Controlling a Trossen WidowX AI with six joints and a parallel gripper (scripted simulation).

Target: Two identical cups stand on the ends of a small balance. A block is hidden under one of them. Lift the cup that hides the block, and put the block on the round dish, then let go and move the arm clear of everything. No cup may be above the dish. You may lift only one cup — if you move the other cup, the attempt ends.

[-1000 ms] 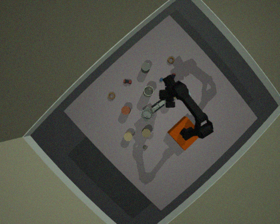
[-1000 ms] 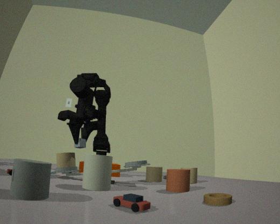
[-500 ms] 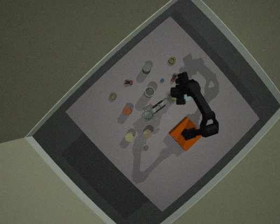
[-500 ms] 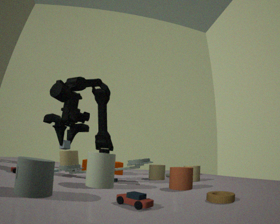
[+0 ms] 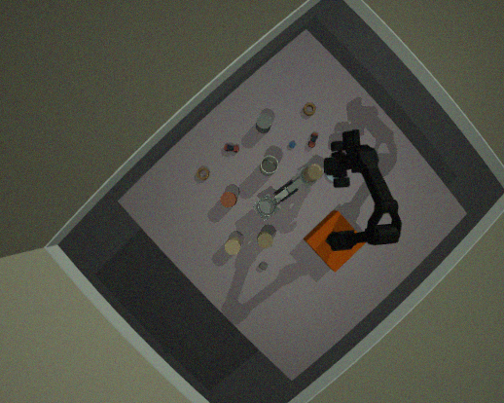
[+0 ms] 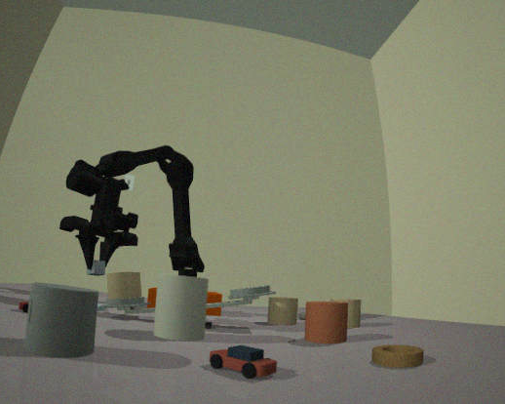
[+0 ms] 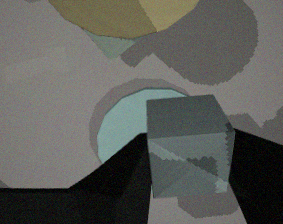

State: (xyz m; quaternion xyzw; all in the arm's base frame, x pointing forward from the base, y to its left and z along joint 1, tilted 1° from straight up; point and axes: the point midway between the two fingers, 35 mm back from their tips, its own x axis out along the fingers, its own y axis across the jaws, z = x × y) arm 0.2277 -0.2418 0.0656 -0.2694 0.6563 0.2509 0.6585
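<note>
Now: the light blue round dish 40 mm behind my gripper tip, 20 mm to the right of it and 90 mm below it. The rest, counted from my gripper tip: hollow pale cylinder: 220 mm ahead, 170 mm to the left, 50 mm below; then grey block: 10 mm above; then blue piece: 200 mm ahead, 10 mm to the left, 80 mm below.
</note>
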